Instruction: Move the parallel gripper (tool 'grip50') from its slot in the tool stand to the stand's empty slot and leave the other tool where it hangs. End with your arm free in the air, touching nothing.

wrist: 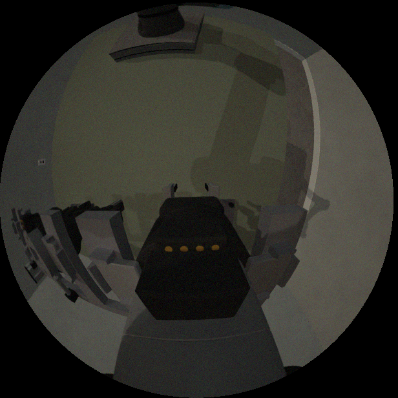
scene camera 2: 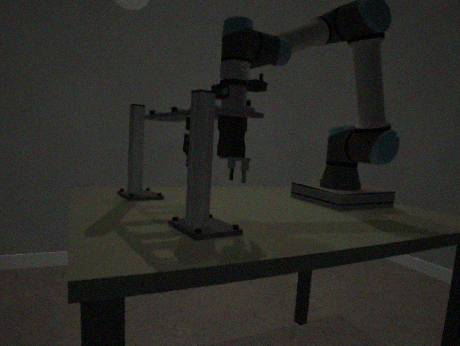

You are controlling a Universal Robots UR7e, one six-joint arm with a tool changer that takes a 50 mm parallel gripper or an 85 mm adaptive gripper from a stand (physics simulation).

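Seen in the pictures: end effector, tool point: [scene camera 2: 233, 105]; arm's base, origin of the base link: [scene camera 2: 339, 187].
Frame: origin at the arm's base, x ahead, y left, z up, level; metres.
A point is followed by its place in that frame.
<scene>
The parallel gripper [scene camera 2: 237, 175] [wrist: 191, 187] hangs upright in the tool stand [scene camera 2: 201, 165] @(x 0.669, y 0.253, z 0.090 m) [wrist: 100, 229], at the slot end nearer the front post. The arm's wrist flange [scene camera 2: 233, 94] @(x 0.572, y 0.195, z 0.262 m) sits directly on top of it, with no gap visible. Its two fingers point down and stand apart, open and with no object between them. The other tool [scene camera 2: 186, 144] @(x 0.597, y -0.069, z 0.130 m) [wrist: 70, 220] hangs in the stand beside it, largely hidden by the front post in the scene view. The rail stretch [scene camera 2: 165, 116] @(x 0.677, y -0.036, z 0.210 m) near the far post carries no visible tool in that view.
The stand's far post [scene camera 2: 136, 150] @(x 0.726, y -0.213, z 0.100 m) and front post stand on bolted feet on the table [scene camera 2: 280, 220] @(x 0.403, y 0.191, z -0.062 m) [wrist: 150, 110]. The robot's base plate [scene camera 2: 345, 196] @(x 0.094, y 0.124, z -0.013 m) [wrist: 160, 42] is across the table. Slot brackets [wrist: 281, 227] flank the gripper closely in the wrist view.
</scene>
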